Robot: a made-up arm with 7 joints. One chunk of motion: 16 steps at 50 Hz.
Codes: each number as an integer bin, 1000 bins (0 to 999) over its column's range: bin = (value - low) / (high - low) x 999, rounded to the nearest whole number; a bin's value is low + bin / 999 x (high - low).
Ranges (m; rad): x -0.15..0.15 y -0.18..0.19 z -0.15..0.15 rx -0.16..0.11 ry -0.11..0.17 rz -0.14..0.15
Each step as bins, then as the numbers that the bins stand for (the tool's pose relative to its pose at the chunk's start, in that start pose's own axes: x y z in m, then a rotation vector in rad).
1 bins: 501 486 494 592 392 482
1 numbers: 0.0005 0.0000 -0.0017 0.0000 -0.0001 -0.0001
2 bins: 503 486 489 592 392 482
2 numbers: 0.0011 0.0000 -0.0032 0.0000 -0.0001 -0.0001
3 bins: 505 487 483 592 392 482
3 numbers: 0.0017 0.0004 -0.0050 0.0000 -0.0001 -0.0001
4 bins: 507 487 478 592 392 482
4 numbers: 0.0023 0.0004 -0.0065 0.0000 -0.0001 -0.0001
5 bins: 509 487 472 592 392 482
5 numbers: 0.0029 0.0004 -0.0083 0.0000 -0.0001 -0.0001
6 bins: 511 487 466 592 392 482
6 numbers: 0.0035 0.0004 -0.0101 0.0000 -0.0001 -0.0001
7 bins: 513 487 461 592 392 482
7 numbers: 0.0041 0.0004 -0.0116 0.0000 -0.0001 -0.0001
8 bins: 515 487 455 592 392 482
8 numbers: 0.0047 0.0004 -0.0134 0.0000 -0.0001 -0.0001
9 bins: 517 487 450 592 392 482
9 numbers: 0.0053 0.0004 -0.0149 0.0000 -0.0001 -0.0001
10 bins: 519 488 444 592 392 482
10 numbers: 0.0059 0.0007 -0.0167 0.0000 -0.0001 -0.0001
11 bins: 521 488 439 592 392 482
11 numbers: 0.0065 0.0007 -0.0182 0.0000 -0.0001 -0.0001
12 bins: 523 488 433 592 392 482
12 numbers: 0.0071 0.0007 -0.0200 0.0000 -0.0001 -0.0001
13 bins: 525 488 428 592 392 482
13 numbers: 0.0077 0.0007 -0.0215 0.0000 -0.0001 -0.0001
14 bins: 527 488 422 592 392 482
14 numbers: 0.0083 0.0007 -0.0233 0.0000 -0.0001 -0.0001
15 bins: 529 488 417 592 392 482
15 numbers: 0.0089 0.0007 -0.0248 0.0000 -0.0001 -0.0001
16 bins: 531 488 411 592 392 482
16 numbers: 0.0095 0.0007 -0.0266 0.0000 -0.0001 -0.0001
